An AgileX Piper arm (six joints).
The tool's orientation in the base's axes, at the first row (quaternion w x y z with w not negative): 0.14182, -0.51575, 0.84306, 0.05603
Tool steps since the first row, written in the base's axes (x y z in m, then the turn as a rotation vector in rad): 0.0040, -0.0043, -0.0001, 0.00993, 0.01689, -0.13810; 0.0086, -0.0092, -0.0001, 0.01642, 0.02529, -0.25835; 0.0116, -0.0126, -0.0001, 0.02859, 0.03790, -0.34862; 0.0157, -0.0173, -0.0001, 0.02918, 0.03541, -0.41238; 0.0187, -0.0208, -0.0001, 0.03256, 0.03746, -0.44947; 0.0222, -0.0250, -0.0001, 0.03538, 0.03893, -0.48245; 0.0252, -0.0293, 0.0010, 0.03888, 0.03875, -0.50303
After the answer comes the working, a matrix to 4 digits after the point.
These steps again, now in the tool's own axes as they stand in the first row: 0.0020, -0.0055, -0.0002, 0.02234, 0.00616, 0.13754; 0.0042, -0.0119, -0.0006, 0.04809, 0.01052, 0.25540; 0.0058, -0.0161, -0.0008, 0.05893, 0.01025, 0.34672; 0.0081, -0.0219, -0.0012, 0.07973, 0.01188, 0.40702; 0.0098, -0.0262, -0.0015, 0.08755, 0.01175, 0.44349; 0.0119, -0.0312, -0.0019, 0.09488, 0.01164, 0.47580; 0.0139, -0.0359, -0.0034, 0.09965, 0.00953, 0.49602
The tool's axes in the first row as the columns of a matrix, in the base's axes (rounded; the answer above uses it unrounded):
-0.4278, -0.8855, 0.1813
-0.8537, 0.4617, 0.2408
-0.2969, -0.0518, -0.9535

